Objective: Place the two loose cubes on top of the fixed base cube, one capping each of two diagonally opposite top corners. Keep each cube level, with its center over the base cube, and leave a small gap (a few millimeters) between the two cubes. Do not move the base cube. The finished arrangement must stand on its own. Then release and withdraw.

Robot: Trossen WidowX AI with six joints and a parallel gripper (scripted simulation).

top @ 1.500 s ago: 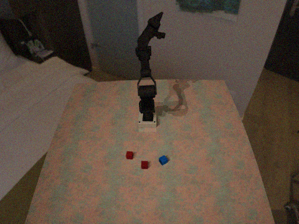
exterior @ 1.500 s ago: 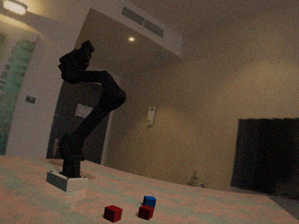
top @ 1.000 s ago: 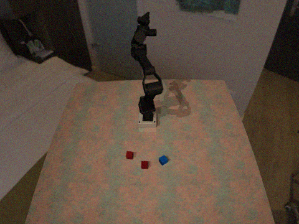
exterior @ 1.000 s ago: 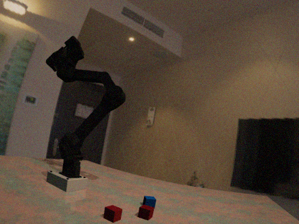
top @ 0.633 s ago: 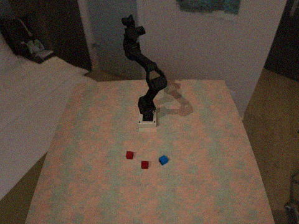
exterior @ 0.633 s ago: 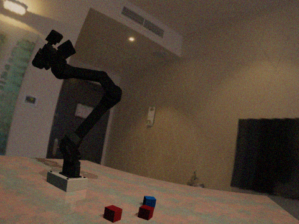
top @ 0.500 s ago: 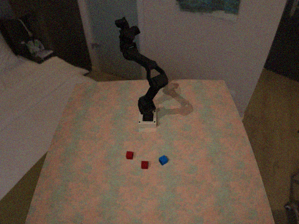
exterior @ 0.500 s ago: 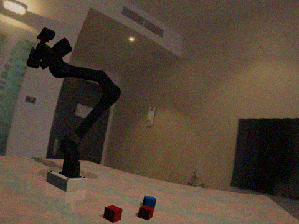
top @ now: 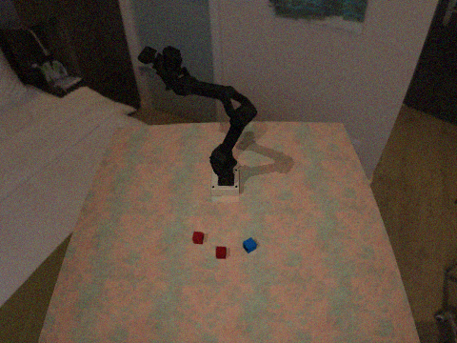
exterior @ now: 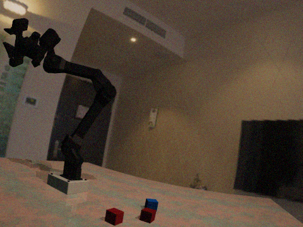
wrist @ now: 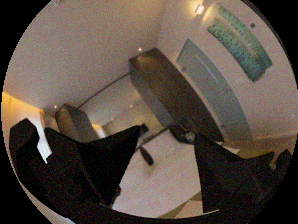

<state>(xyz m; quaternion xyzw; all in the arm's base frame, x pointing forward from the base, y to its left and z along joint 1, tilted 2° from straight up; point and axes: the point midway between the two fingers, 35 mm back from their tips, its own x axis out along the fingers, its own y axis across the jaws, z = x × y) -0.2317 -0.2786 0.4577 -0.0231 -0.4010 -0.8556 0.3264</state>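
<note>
My gripper tip is now 56 cm short of the blue cube, 49 cm above it and 40 cm to the right of it.
</note>
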